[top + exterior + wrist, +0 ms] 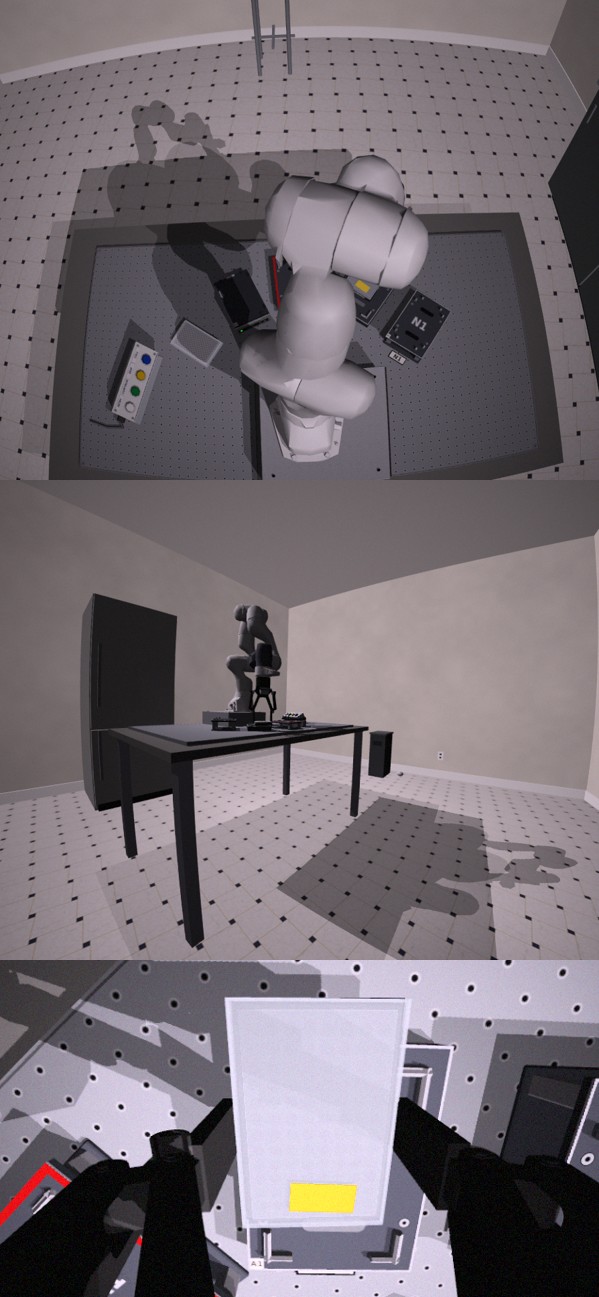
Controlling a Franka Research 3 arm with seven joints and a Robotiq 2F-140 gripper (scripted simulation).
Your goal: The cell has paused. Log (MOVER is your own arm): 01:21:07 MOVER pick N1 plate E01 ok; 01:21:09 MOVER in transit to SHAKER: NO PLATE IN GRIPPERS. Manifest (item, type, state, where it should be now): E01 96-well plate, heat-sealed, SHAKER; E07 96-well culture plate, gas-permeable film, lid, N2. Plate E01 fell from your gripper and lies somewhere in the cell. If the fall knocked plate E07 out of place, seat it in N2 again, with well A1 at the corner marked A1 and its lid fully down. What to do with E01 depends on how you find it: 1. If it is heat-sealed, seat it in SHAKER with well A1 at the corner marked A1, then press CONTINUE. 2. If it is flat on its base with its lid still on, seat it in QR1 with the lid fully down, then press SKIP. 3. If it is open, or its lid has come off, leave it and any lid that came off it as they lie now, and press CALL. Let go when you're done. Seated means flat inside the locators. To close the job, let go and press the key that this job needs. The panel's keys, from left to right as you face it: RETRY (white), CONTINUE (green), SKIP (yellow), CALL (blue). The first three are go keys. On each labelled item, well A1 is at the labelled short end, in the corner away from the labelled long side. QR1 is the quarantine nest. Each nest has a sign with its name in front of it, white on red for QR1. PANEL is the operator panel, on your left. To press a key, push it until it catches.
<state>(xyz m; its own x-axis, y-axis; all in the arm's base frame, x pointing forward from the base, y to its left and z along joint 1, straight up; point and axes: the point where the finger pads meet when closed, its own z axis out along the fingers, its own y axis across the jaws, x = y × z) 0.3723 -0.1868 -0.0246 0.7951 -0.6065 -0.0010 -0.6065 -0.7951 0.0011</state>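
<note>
The grey N2 nest is 50 mm below my hand, 40 mm behind it and 10 mm to the left of it. Also, from my hand: A1 corner mark: 100 mm to the left, 70 mm behind, 40 mm below; then plate E01: 480 mm to the left, 170 mm behind, 60 mm below; then lidded culture plate: 20 mm below.
</note>
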